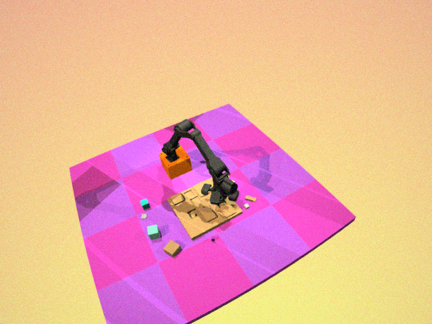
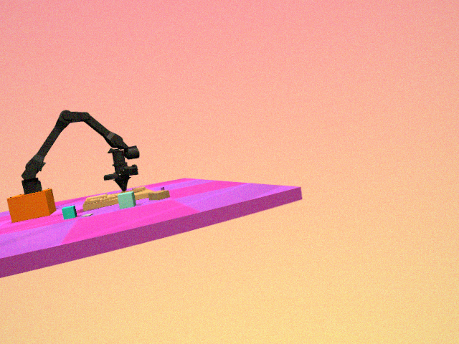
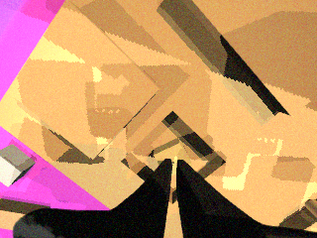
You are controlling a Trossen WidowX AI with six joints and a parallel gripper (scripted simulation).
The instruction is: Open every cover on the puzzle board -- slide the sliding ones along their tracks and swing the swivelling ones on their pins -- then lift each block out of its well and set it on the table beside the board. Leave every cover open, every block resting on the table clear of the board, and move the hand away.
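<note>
Now: gripper tip 270 mm past the teal cube, 320 mm to the left of it and 10 mm above it. From my gripper tip the other things lie so: tiny dark piece: 140 mm ahead, 170 mm to the right, 10 mm below; then brown block: 50 mm ahead, 350 mm to the right, 10 mm below.
</note>
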